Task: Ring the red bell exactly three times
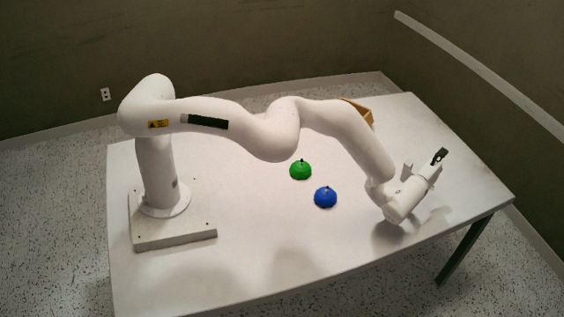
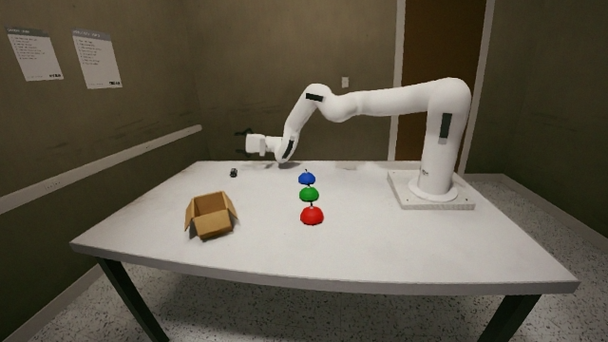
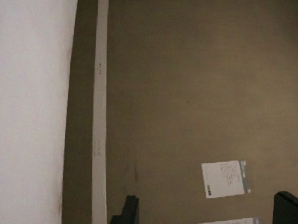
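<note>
The red bell lies 500 mm to the left of my hand, 360 mm behind it and 130 mm below it. From my hand the other things lie so: blue bell 360 mm behind, 190 mm to the left, 130 mm below; then small black object 160 mm below, 40 mm to the left, 30 mm ahead; then green bell 360 mm behind, 340 mm to the left, 130 mm below.
</note>
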